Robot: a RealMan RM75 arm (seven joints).
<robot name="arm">
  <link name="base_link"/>
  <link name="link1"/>
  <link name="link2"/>
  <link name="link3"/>
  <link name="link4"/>
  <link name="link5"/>
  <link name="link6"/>
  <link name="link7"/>
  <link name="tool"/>
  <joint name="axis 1" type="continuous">
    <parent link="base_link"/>
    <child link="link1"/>
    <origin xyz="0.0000 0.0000 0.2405" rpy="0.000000 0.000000 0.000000"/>
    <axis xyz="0 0 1"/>
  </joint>
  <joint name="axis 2" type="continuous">
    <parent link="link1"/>
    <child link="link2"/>
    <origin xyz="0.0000 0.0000 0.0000" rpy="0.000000 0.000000 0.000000"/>
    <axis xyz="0 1 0"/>
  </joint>
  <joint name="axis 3" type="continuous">
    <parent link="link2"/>
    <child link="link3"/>
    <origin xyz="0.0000 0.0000 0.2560" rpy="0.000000 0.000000 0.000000"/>
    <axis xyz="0 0 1"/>
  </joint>
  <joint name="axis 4" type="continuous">
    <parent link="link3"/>
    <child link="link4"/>
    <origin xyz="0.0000 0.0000 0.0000" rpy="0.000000 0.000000 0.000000"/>
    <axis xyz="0 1 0"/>
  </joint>
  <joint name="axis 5" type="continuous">
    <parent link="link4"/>
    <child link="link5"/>
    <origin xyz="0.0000 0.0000 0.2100" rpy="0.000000 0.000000 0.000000"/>
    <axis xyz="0 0 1"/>
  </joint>
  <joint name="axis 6" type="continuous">
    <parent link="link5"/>
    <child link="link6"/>
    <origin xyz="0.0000 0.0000 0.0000" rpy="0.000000 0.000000 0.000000"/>
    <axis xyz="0 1 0"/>
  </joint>
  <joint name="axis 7" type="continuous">
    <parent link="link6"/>
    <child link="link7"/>
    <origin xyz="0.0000 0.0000 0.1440" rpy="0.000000 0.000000 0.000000"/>
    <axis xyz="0 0 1"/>
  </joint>
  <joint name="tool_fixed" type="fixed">
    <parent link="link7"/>
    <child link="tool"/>
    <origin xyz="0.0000 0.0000 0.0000" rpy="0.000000 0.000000 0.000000"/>
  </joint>
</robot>
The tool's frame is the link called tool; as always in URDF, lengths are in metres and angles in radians. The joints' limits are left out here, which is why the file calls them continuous.
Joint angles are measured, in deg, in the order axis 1, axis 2, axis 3, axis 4, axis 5, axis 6, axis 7. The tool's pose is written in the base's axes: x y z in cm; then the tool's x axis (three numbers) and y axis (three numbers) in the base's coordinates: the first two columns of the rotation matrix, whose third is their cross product. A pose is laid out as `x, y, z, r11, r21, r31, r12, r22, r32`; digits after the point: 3 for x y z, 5 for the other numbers.
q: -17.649 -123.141 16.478 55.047 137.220 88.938 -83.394
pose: -37.476, 25.150, 5.471, 0.69264, 0.60149, 0.39807, 0.72092, -0.55969, -0.40869
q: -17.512 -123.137 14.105 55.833 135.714 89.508 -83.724
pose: -37.568, 25.066, 6.350, 0.67627, 0.58734, 0.44462, 0.73653, -0.52791, -0.42289
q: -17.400 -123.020 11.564 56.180 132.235 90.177 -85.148
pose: -37.418, 25.198, 7.446, 0.64111, 0.55804, 0.52684, 0.76724, -0.48213, -0.42296
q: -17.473 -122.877 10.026 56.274 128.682 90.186 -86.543
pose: -37.175, 25.575, 8.411, 0.61164, 0.52118, 0.59520, 0.78979, -0.44621, -0.42087
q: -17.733 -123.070 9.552 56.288 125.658 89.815 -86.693
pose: -36.743, 26.101, 8.887, 0.60332, 0.47983, 0.63700, 0.79407, -0.43542, -0.42410
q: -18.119 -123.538 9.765 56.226 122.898 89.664 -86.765
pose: -36.058, 26.688, 8.954, 0.59662, 0.44215, 0.66974, 0.79496, -0.43993, -0.41774
